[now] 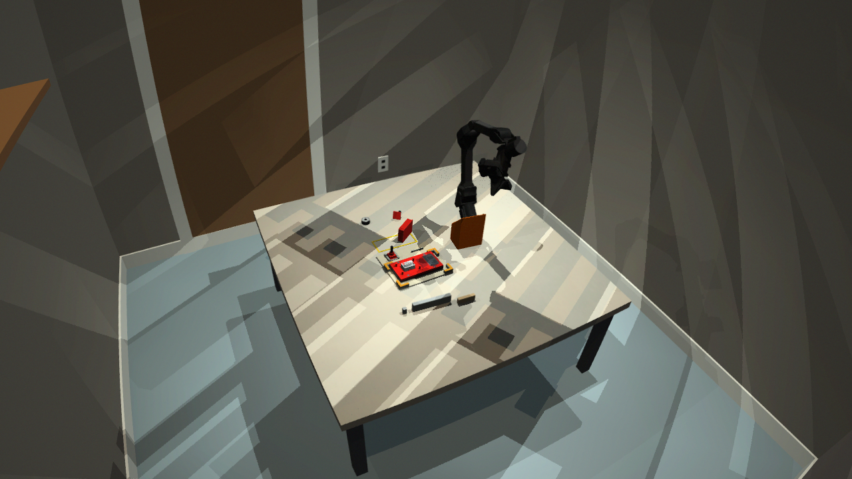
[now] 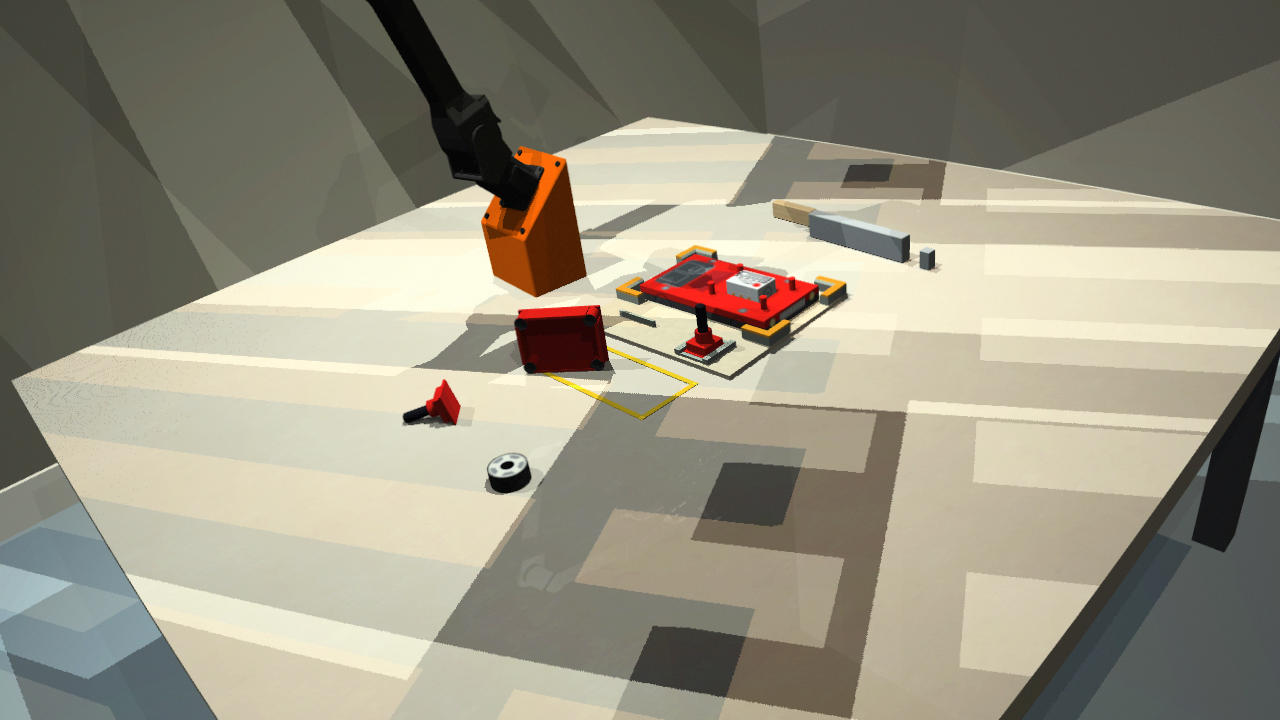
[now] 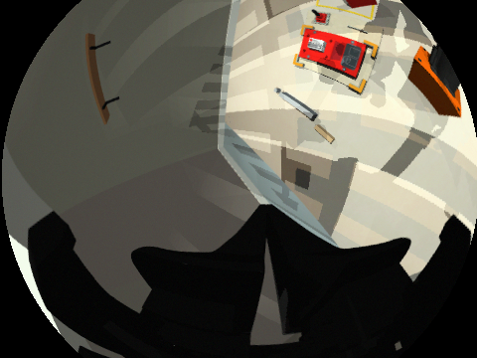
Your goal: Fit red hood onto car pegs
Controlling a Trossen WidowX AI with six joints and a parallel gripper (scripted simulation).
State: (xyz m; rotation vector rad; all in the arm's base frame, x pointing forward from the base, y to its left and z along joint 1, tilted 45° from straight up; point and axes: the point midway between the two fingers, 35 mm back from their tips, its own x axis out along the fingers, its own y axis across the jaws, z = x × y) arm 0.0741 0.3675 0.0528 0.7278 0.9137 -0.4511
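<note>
The red hood is 17 cm ahead of my gripper tip, 38 cm to the right of it and 38 cm below it. The rest, counted from my gripper tip: black wheel 30 cm ahead, 55 cm to the right, 40 cm below.
</note>
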